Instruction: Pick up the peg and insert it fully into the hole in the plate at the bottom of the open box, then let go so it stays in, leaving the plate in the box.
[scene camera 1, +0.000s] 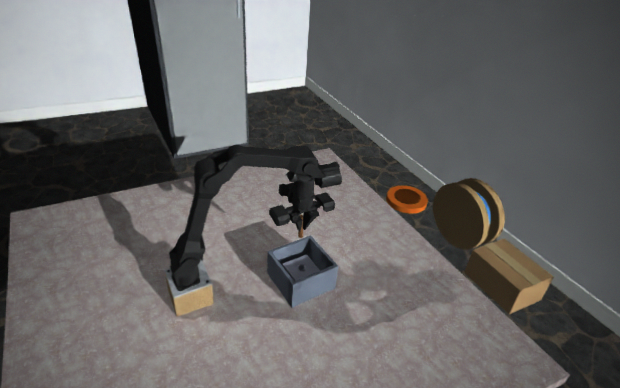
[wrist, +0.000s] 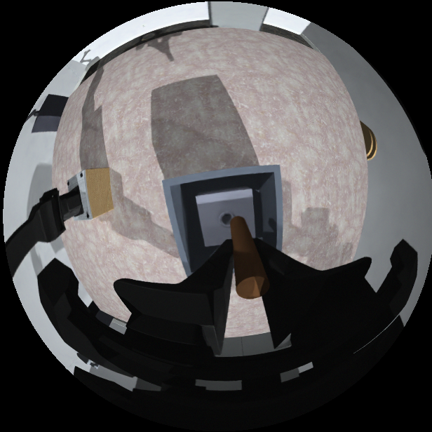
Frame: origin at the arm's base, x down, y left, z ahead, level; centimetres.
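Seen in the pictures: gripper, fingertip midpoint: (scene camera 1: 301, 229); arm's base, link origin: (scene camera 1: 185, 279).
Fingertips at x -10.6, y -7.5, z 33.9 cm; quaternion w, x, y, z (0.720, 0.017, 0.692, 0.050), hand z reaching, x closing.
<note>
Pixels of each thing's top centre, then the offset from my fingertips to it. Level surfaces: height alone.
- brown peg, top centre: (scene camera 1: 301, 215) dx -4.9, dy +0.5, dz +0.0 cm
- blue-grey box, top centre: (scene camera 1: 302, 258) dx +9.6, dy -2.5, dz -0.6 cm
- light grey plate, top centre: (scene camera 1: 301, 267) dx +13.3, dy -2.5, dz -0.6 cm
- pinkish table top, surface height: dx +19.3 cm
My gripper (scene camera 1: 302, 223) (wrist: 241, 244) is shut on the brown peg (scene camera 1: 301, 231) (wrist: 248, 272) and holds it about upright, above the open box. The blue-grey box (scene camera 1: 314, 289) (wrist: 172, 210) stands on the table top. The light grey plate (scene camera 1: 311, 264) (wrist: 210, 230) lies at the bottom of the box. Its small round hole (scene camera 1: 301, 267) (wrist: 227, 218) shows near the middle. In the wrist view the peg's lower end appears just right of the hole. The peg's lower end is above the box's rim in the scene view.
The arm's wooden base block (scene camera 1: 194, 300) (wrist: 100, 193) stands left of the box on the pinkish table top (scene camera 1: 125, 345) (wrist: 310, 100). Beyond the table's right edge are an orange ring (scene camera 1: 421, 207), a large spool (scene camera 1: 459, 217) and a cardboard box (scene camera 1: 495, 280).
</note>
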